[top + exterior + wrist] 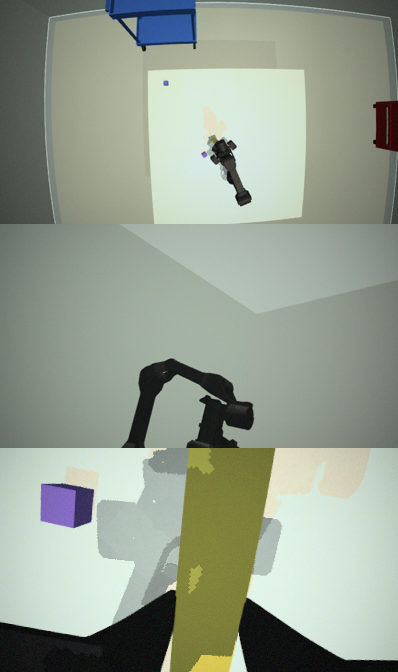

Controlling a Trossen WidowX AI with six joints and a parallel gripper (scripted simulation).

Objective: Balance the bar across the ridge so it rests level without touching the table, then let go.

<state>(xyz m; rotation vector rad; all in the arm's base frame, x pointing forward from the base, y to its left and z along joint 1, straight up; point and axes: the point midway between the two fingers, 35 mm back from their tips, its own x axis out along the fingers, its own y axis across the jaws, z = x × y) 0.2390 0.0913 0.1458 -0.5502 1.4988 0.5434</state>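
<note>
My gripper tip is now 60 mm past the purple block, 120 mm to the right of it and 90 mm above it. Also, from my gripper tip: blue cube: 500 mm ahead, 410 mm to the left, 90 mm below; then yellow bar: 20 mm ahead, 20 mm to the left.
</note>
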